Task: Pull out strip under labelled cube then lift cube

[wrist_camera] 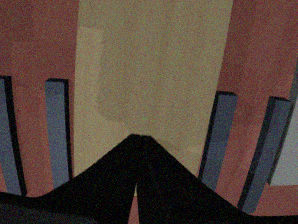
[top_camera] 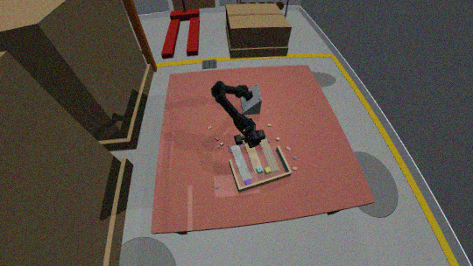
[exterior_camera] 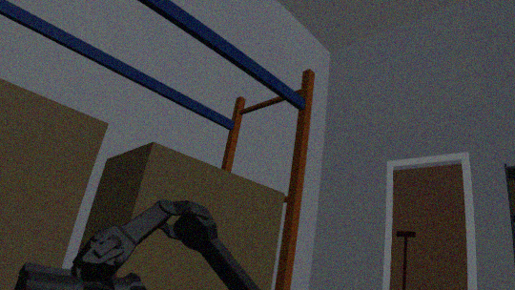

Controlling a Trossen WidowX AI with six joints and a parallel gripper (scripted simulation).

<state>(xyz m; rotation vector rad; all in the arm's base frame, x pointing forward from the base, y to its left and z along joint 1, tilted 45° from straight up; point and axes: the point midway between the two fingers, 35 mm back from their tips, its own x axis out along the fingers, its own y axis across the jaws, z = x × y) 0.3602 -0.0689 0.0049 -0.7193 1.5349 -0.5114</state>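
The tan strip is 90 mm ahead of my gripper tip and 10 mm to the left of it. The rest, counted from my gripper tip: cube 190 mm ahead, 30 mm to the left, 10 mm above.
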